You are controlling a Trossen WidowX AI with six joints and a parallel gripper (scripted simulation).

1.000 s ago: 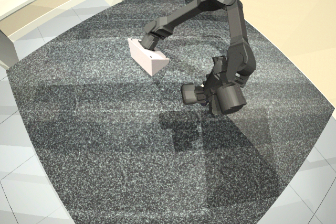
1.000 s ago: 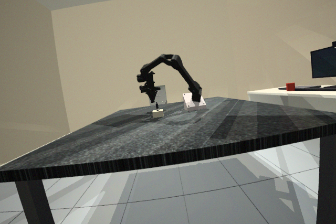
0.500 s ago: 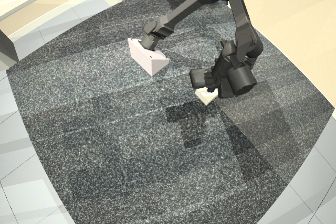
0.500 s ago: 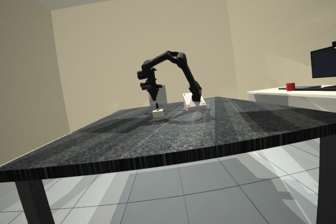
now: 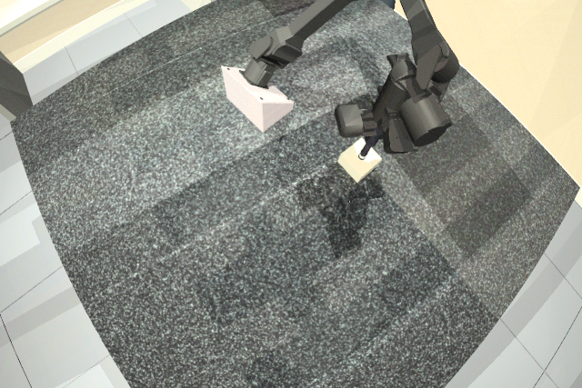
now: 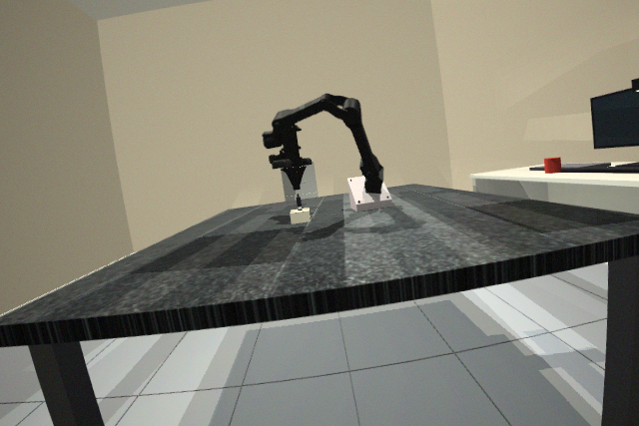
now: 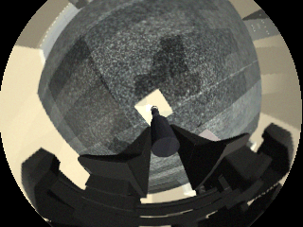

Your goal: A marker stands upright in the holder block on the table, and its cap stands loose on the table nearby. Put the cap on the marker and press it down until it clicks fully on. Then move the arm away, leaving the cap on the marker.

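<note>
My gripper tip is 12 cm above the holder block. Round my gripper tip: dark cap (1 cm above).
</note>
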